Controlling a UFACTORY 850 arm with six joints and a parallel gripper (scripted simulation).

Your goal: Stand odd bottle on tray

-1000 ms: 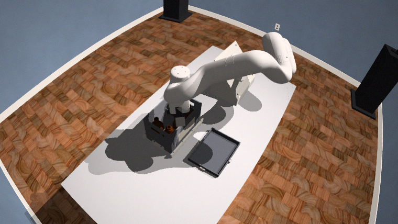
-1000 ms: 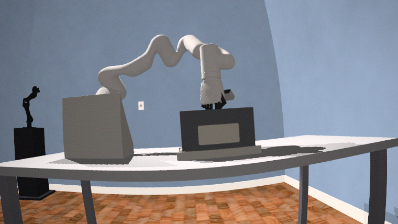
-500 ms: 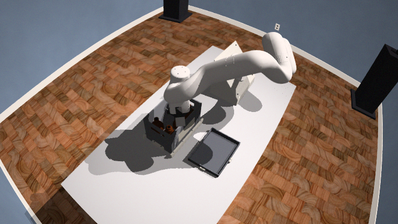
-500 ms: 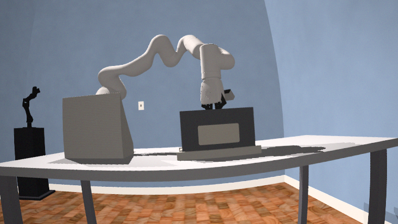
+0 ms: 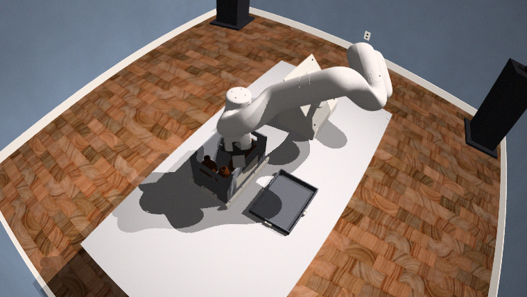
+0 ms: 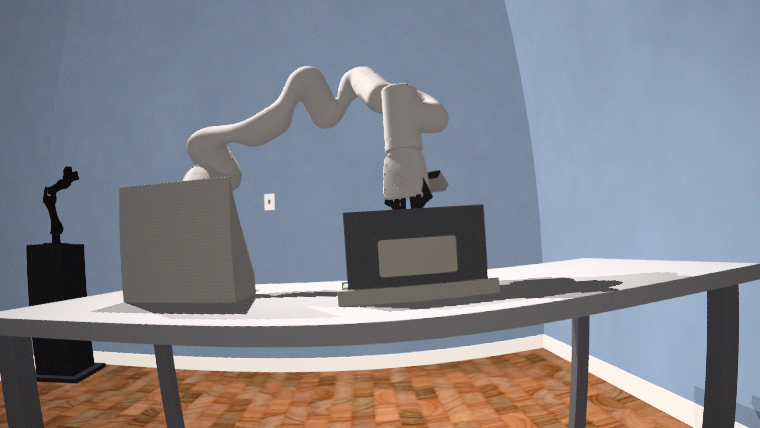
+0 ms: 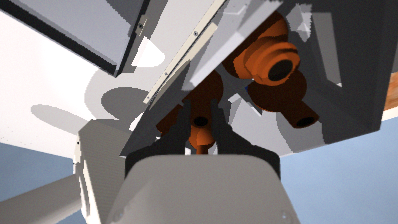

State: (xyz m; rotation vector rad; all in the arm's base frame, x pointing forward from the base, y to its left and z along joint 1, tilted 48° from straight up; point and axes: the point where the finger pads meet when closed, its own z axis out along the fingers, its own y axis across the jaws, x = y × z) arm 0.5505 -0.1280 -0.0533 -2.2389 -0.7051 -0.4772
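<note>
Right now the dark grey crate is 10 mm behind my hand, 50 mm to the right of it and 70 mm below it. The rest, counted from my hand: dark tray: 10 mm ahead, 230 mm to the left, 150 mm below; then bottle: 80 mm ahead, 10 mm to the right, 70 mm below.
</note>
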